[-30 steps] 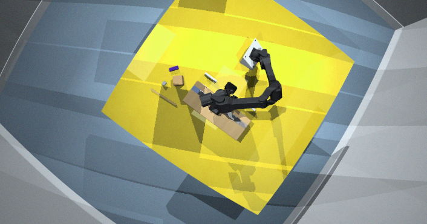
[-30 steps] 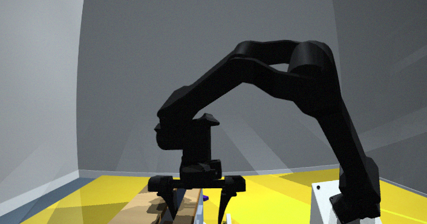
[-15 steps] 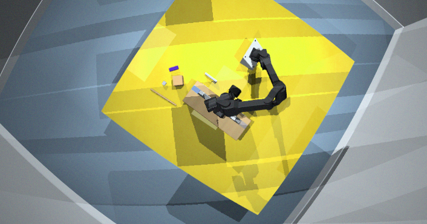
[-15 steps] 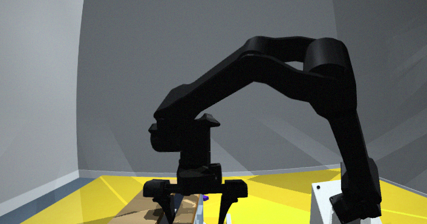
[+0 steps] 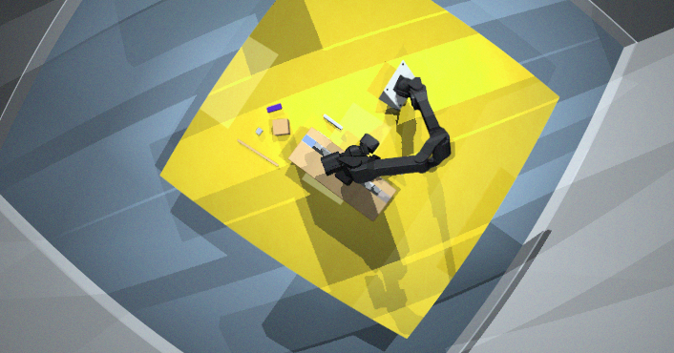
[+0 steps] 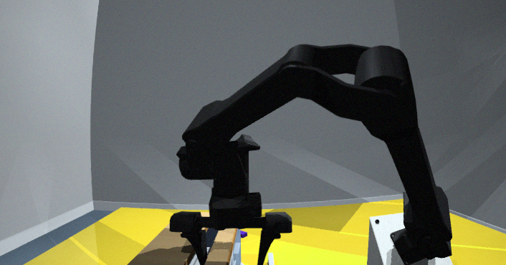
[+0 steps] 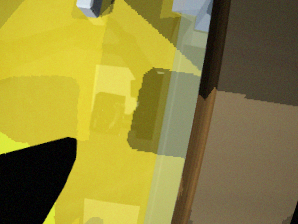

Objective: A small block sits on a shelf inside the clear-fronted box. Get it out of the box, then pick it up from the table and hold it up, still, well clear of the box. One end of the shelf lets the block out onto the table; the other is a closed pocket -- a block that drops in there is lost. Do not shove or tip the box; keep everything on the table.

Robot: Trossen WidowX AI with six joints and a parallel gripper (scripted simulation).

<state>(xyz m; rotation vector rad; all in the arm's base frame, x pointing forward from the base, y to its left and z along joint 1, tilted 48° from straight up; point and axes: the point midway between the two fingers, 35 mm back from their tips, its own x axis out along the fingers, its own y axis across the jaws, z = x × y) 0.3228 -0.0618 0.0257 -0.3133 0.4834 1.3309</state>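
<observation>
The brown block is 6 cm ahead of my gripper tip and 2 cm to the left of it. Round my gripper tip: long tan box: 3 cm to the right, 3 cm below, 3 cm ahead; then tan cube: 33 cm to the right, 6 cm below, 1 cm ahead; then purple block: 40 cm to the right, 8 cm below, 5 cm behind.
</observation>
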